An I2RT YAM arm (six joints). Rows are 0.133 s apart.
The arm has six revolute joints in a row. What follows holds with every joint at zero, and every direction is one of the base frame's.
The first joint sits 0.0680 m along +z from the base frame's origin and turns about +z.
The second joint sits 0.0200 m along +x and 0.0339 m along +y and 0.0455 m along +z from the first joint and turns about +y.
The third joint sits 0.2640 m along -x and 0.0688 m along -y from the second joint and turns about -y.
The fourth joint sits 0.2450 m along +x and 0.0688 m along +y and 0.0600 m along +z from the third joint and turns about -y.
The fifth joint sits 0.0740 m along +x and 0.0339 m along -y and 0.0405 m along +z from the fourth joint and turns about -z.
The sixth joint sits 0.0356 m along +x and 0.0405 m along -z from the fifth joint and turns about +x.
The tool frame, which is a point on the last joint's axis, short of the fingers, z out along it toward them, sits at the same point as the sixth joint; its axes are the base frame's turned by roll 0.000, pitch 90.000 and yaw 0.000 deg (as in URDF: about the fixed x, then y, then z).
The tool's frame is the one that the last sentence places.
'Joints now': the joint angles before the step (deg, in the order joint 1, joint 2, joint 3, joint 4, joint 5, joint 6). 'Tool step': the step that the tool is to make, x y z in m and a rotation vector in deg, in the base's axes. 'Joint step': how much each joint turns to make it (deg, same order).
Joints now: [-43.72 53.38 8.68 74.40 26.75 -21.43]
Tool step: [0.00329 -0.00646 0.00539 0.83 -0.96 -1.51]
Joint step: [-0.51 1.72 2.06 -0.54 1.50 0.68]
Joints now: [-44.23 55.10 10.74 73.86 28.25 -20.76]
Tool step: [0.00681 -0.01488 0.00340 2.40 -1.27 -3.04]
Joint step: [-1.31 4.70 3.30 -0.23 2.76 1.66]
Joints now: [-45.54 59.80 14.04 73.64 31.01 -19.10]
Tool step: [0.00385 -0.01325 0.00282 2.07 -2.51 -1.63]
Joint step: [-1.60 3.18 2.78 -1.15 1.51 3.38]
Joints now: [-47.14 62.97 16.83 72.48 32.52 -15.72]
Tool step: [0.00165 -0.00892 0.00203 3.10 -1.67 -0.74]
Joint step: [-1.16 0.47 2.21 -4.99 1.01 3.81]
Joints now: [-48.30 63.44 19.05 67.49 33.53 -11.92]
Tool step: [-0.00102 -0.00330 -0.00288 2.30 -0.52 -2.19]
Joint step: [-0.47 0.22 0.38 -2.31 2.31 1.37]
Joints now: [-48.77 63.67 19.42 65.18 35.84 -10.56]
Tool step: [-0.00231 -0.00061 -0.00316 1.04 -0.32 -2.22]
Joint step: [-0.29 0.12 -0.39 -0.20 2.13 0.23]
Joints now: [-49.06 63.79 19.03 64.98 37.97 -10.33]
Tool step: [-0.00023 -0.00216 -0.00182 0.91 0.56 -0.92]
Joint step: [-0.34 0.42 0.19 -0.80 0.60 -0.04]
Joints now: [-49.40 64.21 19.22 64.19 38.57 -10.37]
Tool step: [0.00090 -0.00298 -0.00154 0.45 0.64 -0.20]
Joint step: [-0.35 0.96 0.33 -0.02 -0.21 -0.17]
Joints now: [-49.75 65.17 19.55 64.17 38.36 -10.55]
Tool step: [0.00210 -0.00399 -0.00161 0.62 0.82 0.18]
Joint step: [-0.32 1.27 0.61 -0.29 -0.54 -0.08]
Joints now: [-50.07 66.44 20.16 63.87 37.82 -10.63]
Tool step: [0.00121 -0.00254 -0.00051 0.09 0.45 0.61]
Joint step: [-0.30 0.75 0.38 0.02 -0.95 -0.01]
